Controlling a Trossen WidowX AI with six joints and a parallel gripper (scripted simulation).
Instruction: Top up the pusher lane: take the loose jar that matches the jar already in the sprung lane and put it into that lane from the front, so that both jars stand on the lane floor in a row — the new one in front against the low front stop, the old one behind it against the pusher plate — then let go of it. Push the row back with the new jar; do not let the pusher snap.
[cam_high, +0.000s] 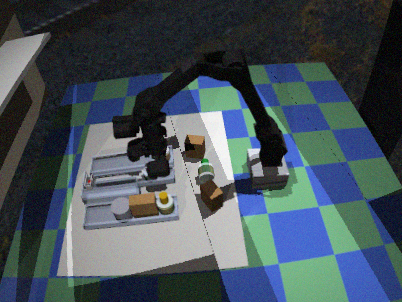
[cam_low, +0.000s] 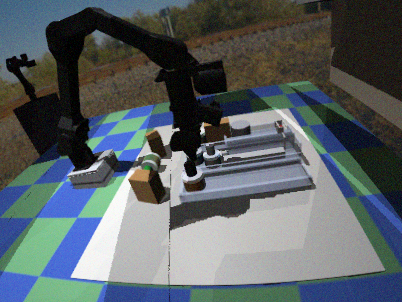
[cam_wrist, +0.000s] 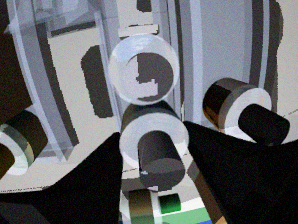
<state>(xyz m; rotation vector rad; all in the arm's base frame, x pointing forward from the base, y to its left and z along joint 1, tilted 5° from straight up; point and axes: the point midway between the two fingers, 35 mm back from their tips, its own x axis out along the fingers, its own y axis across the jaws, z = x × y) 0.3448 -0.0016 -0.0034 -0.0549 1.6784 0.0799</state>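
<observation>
Right now my gripper tip is 14 cm short of the grey rack, 3 cm to the right of it and 3 cm above it. Round my gripper tip: grey cylinder: 14 cm to the left, 12 cm ahead, 2 cm below.
</observation>
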